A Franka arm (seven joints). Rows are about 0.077 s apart.
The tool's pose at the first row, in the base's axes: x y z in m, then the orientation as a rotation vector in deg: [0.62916, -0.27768, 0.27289, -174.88, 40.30, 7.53]
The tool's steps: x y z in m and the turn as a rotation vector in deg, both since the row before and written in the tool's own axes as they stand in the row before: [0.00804, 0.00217, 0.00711, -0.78, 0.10, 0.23]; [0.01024, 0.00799, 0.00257, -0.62, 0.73, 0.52]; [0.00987, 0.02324, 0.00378, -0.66, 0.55, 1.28]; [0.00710, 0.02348, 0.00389, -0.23, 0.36, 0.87]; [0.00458, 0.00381, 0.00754, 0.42, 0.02, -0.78]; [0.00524, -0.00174, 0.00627, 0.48, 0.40, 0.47]
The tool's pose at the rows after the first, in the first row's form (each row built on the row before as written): [0.63484, -0.28296, 0.26516, 174.77, -40.59, -7.65]; [0.64027, -0.29461, 0.26198, 173.86, -41.16, -6.72]; [0.63839, -0.31982, 0.25842, 172.63, -42.86, -6.07]; [0.63342, -0.34396, 0.25532, 171.99, -44.07, -5.58]; [0.63507, -0.34969, 0.24778, 172.70, -43.02, -5.43]; [0.64008, -0.35073, 0.24118, 172.89, -43.82, -4.64]
